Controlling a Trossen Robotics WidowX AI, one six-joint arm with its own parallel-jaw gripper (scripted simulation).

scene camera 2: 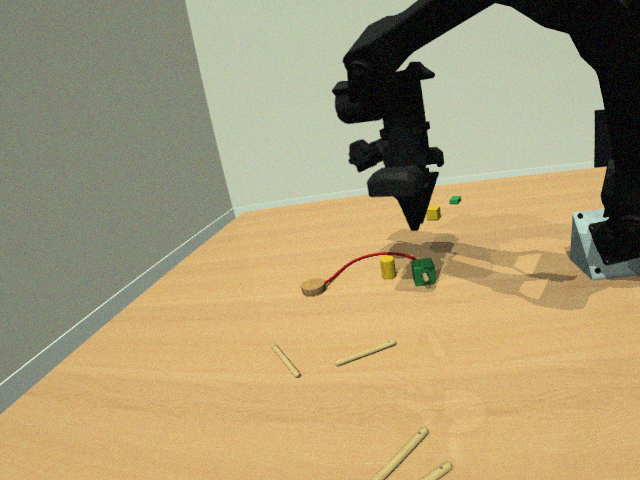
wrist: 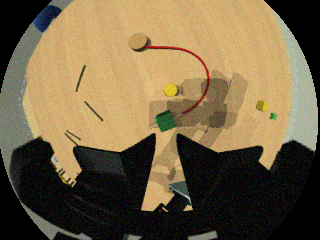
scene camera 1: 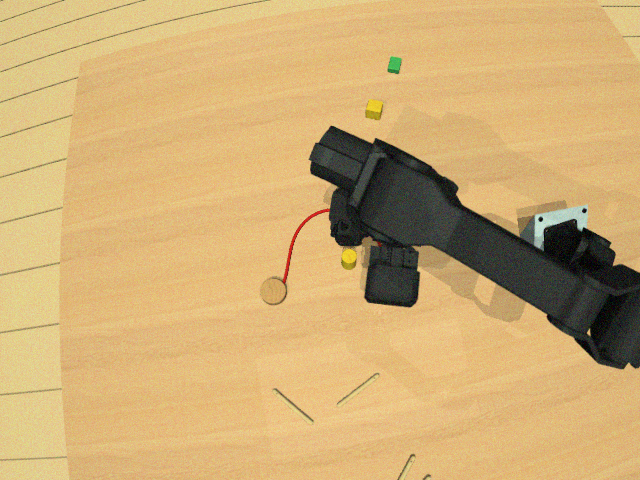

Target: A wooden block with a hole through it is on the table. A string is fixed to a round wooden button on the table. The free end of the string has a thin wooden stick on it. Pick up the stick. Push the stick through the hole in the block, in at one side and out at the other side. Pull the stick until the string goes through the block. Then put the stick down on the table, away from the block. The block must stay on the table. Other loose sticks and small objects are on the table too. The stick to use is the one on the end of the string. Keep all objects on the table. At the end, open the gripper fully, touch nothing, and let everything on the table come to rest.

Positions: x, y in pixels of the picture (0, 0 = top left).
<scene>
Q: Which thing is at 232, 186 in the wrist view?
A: My gripper.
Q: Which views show my gripper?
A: Scene camera 2, the wrist view and scene camera 1: all of them.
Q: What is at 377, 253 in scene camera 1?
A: My gripper.
</scene>
